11 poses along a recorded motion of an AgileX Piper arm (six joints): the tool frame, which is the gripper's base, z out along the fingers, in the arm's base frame.
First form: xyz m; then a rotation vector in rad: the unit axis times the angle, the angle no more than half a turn.
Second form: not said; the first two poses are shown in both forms.
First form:
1: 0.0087 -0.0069 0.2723 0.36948 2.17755 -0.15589
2: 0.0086 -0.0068 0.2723 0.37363 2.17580 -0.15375
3: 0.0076 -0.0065 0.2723 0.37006 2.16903 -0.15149
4: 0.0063 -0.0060 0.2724 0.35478 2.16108 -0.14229
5: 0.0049 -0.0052 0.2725 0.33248 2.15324 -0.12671
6: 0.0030 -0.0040 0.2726 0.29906 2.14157 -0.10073
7: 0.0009 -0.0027 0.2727 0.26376 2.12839 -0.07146
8: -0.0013 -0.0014 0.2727 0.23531 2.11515 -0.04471
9: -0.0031 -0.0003 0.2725 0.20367 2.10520 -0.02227
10: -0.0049 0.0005 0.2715 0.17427 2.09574 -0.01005
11: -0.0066 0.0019 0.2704 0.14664 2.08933 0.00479
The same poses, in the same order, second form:
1: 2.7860 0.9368 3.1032 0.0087 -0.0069 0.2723
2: 2.7792 0.9375 3.0977 0.0086 -0.0068 0.2723
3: 2.7796 0.9445 3.0947 0.0076 -0.0065 0.2723
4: 2.7893 0.9542 3.0896 0.0063 -0.0060 0.2724
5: 2.8034 0.9643 3.0809 0.0049 -0.0052 0.2725
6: 2.8233 0.9790 3.0650 0.0030 -0.0040 0.2726
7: 2.8429 0.9948 3.0457 0.0009 -0.0027 0.2727
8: 2.8556 1.0095 3.0251 -0.0013 -0.0014 0.2727
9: 2.8771 1.0217 3.0139 -0.0031 -0.0003 0.2725
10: 2.9040 1.0339 3.0157 -0.0049 0.0005 0.2715
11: 2.9282 1.0424 3.0142 -0.0066 0.0019 0.2704
